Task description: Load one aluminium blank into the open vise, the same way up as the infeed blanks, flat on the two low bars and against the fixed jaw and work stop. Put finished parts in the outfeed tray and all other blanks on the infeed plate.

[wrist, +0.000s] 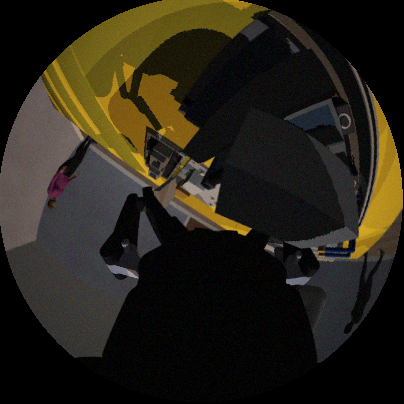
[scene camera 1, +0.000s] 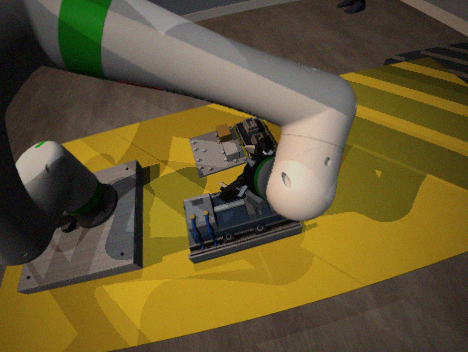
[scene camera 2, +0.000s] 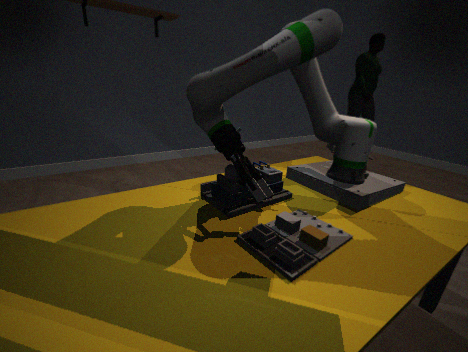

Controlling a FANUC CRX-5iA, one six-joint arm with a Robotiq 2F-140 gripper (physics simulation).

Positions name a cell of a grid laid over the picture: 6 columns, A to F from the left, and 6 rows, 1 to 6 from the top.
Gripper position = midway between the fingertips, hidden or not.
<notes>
In view: my gripper (scene camera 1: D3), an infeed plate (scene camera 1: C3) and an outfeed tray (scene camera 2: D5).
My gripper also shows in the wrist view (wrist: D3). The infeed plate shows as well in scene camera 2 (scene camera 2: E5). The outfeed tray also shows in the wrist view (wrist: C3).
</notes>
